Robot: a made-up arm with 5 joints.
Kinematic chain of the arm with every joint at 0, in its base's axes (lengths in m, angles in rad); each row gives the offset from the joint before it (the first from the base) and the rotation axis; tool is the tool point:
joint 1: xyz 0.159 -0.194 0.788 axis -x
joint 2: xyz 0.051 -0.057 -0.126 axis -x
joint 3: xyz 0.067 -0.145 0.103 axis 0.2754 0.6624 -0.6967
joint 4: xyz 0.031 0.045 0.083 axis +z
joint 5: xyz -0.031 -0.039 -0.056 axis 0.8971 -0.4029 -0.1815
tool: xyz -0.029 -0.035 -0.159
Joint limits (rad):
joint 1: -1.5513..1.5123
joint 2: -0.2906..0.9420
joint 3: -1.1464..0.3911
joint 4: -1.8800..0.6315
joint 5: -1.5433..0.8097
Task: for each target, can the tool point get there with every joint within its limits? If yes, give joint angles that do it. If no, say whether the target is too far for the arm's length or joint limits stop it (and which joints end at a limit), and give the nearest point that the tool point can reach.
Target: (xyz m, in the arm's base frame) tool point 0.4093 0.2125 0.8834
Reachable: no: joint limits stop it (at a limit: joint 1, joint 2, joint 5) | nearest point 0.3637 0.0171 0.8739 | short by 0.201 m
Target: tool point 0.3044 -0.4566 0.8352
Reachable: yes | joints 0.7137 0.1185 -0.2014 0.4296 0.1697
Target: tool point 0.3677 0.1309 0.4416
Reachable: no: joint limits stop it (at a limit: joint 1, joint 2, joint 4) | nearest point 0.3198 -0.0019 0.4858 | short by 0.148 m
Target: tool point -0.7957 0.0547 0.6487
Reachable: no: too far | nearest point 0.0717 -0.0604 0.6310 | short by 0.875 m
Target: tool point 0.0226 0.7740 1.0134
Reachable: no: too far | nearest point 0.2360 0.0094 0.9093 | short by 0.801 m
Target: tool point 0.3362 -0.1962 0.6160
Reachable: yes | joints -0.9172 0.5181 -0.8509 -1.0017 0.5482
